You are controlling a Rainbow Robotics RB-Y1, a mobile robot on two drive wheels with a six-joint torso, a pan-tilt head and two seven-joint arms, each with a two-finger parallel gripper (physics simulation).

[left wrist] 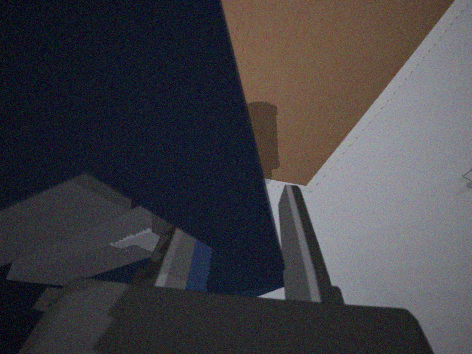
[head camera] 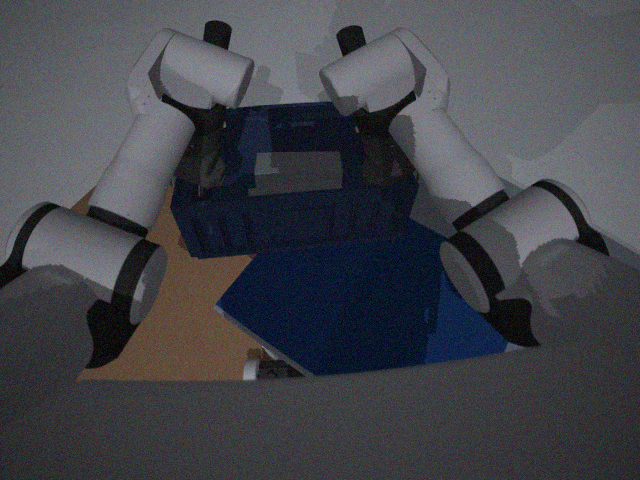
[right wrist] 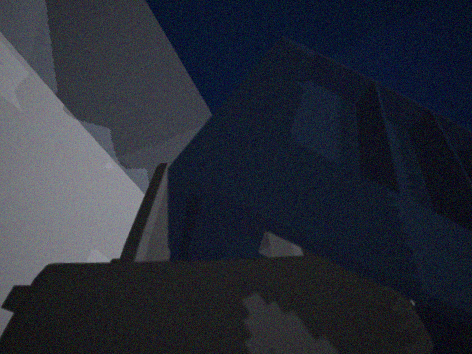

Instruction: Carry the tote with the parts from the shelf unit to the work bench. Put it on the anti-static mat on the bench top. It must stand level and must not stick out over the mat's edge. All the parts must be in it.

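Frame: origin at the robot's base, x left, y ahead, z down, level; centimetres.
Seen in the pictures: left gripper, fingertip midpoint: (head camera: 188, 188).
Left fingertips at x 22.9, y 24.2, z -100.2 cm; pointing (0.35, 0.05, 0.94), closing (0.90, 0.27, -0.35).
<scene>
A point is followed by its place in that frame.
A dark blue tote (head camera: 294, 222) @[x 3.6, y 15.8, z -99.1 cm] (left wrist: 150, 100) (right wrist: 300, 200) @[x -14.0, y 17.9, z -103.6 cm] is held between both grippers and looks about level. Grey box-shaped parts (head camera: 299, 170) (left wrist: 65, 215) lie in it; whether more are hidden I cannot tell. My left gripper (head camera: 210, 173) (left wrist: 242, 191) @[x 22.9, y 24.2, z -100.2 cm] is shut on the tote's wall at the picture's left, my right gripper (head camera: 382, 170) (right wrist: 220, 174) @[x -16.2, y 22.7, z -99.0 cm] on the opposite wall. The blue mat (head camera: 336, 310) @[x -3.7, y 7.3, z -76.5 cm] (right wrist: 210, 40) @[x -25.8, y 22.0, z -76.5 cm] shows below and in front of the tote. In the head view the tote's left part shows beyond the mat's edge, over floor. The gap beneath it is unclear.
The bench's edge (head camera: 237, 322) @[x 18.0, y 6.0, z -76.3 cm] runs diagonally near the robot's base (head camera: 273, 369) @[x 17.1, y 3.6, z -21.2 cm]. Grey bench top (right wrist: 130, 75) @[x -37.5, y 32.7, z -76.3 cm] shows beside the mat. Orange-brown floor (head camera: 191, 310) @[x 58.3, y 35.3, z -0.1 cm] (left wrist: 325, 65) @[x 104.5, y 56.7, z -0.1 cm] lies to the left in the head view. A pale wall (head camera: 289, 25) @[x 3.3, y 96.1, z -96.1 cm] (left wrist: 400, 225) @[x 118.1, y 143.1, z -76.2 cm] stands behind.
</scene>
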